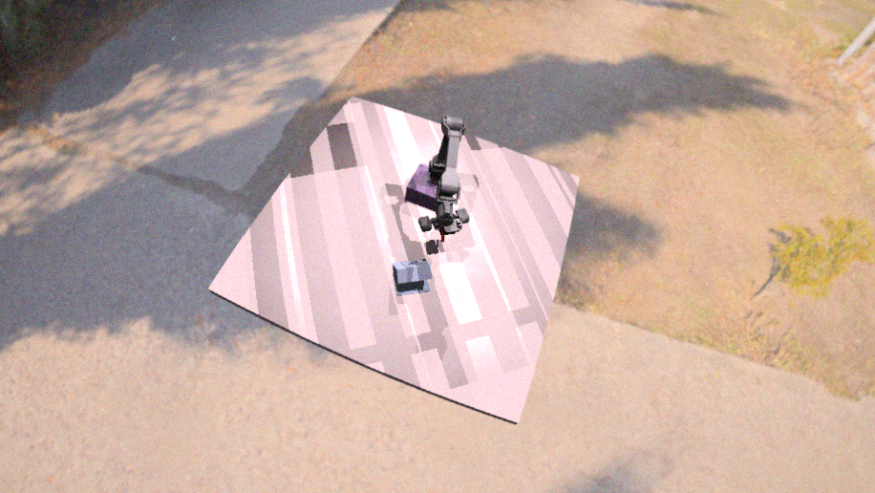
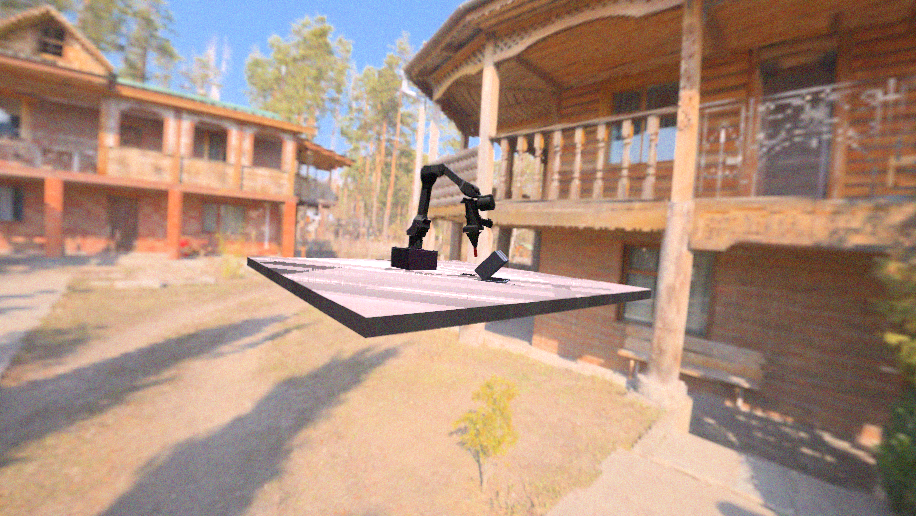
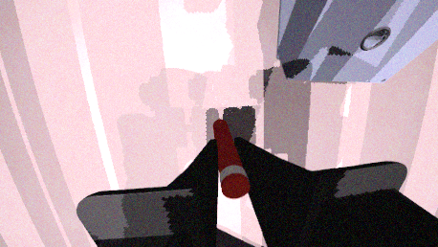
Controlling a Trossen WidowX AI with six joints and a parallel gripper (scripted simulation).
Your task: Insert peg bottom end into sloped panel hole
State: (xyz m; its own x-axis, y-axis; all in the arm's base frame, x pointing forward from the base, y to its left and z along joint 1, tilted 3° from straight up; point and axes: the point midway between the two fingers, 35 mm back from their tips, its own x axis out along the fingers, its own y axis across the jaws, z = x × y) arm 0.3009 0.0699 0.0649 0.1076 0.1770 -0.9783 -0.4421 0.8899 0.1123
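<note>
Now: gripper tip 15 cm short of the grey sloped panel, 9 cm to the left of it and 6 cm above it. The rest, counted from my gripper tip: round red peg (2 cm above).
</note>
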